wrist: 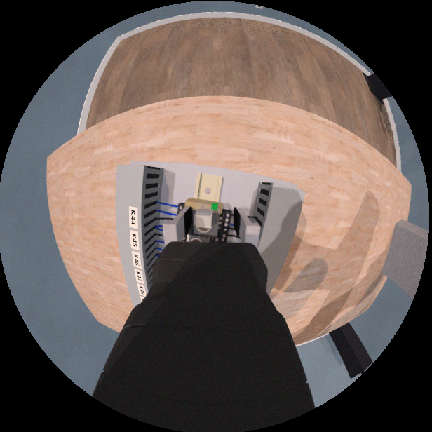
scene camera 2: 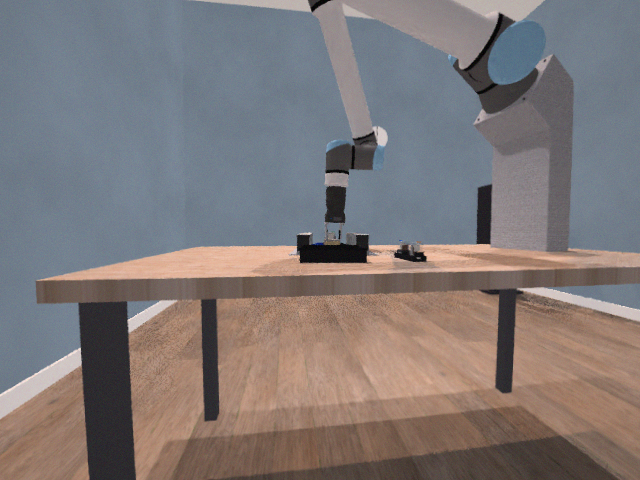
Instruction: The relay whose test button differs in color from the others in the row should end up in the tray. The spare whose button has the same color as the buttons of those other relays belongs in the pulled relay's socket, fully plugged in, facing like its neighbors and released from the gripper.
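Frame: origin at the arm's base, x ahead, y left, z up, level; centimetres.
Where they show: arm's base, origin of its link: [scene camera 2: 509, 92].
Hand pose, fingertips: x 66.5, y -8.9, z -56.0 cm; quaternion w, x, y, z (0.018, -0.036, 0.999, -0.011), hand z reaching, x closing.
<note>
Each offset is from my fingertips to the top centre of the thing.
My gripper [scene camera 2: 333, 239] [wrist: 212, 215] is open and low over the socket row, its fingers on either side of a clear relay [wrist: 203, 223] with a green test button [wrist: 214, 206]. This relay is at the row's end by the tan end piece. There is more space toward the right finger. Part of another relay [wrist: 195, 240] shows below it; its button and the rest of the row are hidden by my gripper body. Small relays {dx -16.6, dy +39.8, dz +0.9 cm} [scene camera 2: 410, 247] stand in a black holder at the right in the scene view, their button colors too small to tell. I cannot clearly identify the tray.
Slotted wire ducts [wrist: 151, 210] [wrist: 261, 202] flank the row, with blue and dark wires between. Labels from K44 [wrist: 133, 217] run along the left. A low black box-like object {dx +4.4, dy +36.6, dz -0.4 cm} [scene camera 2: 333, 253] stands in front of the ducts in the scene view. The robot pedestal [scene camera 2: 532, 196] is at the right.
</note>
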